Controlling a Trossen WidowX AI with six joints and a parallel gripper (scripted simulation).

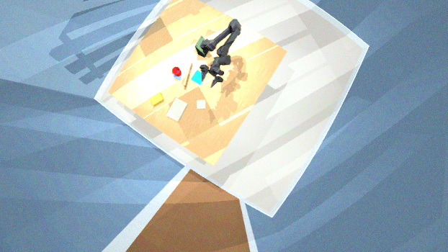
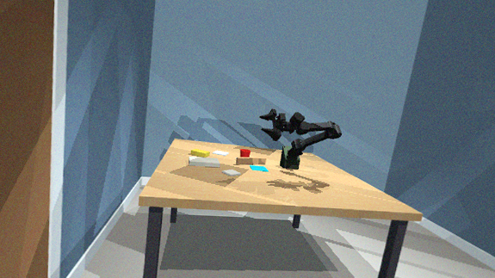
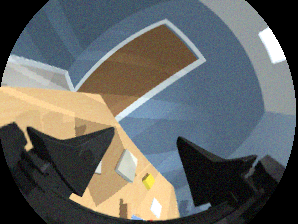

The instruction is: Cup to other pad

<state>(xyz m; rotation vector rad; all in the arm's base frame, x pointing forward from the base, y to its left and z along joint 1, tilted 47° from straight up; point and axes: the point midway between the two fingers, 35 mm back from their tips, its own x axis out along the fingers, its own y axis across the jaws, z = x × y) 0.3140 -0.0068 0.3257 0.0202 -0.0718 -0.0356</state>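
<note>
Right now the red cup is 370 mm to the right of my gripper tip, 270 mm below it and 60 mm behind it. The rest, counted from my gripper tip: cyan pad 320 mm below, 180 mm to the right, 100 mm behind; long white block 300 mm below, 250 mm ahead, 220 mm to the right; pale blue pad 370 mm to the right, 320 mm below, 60 mm behind.
</note>
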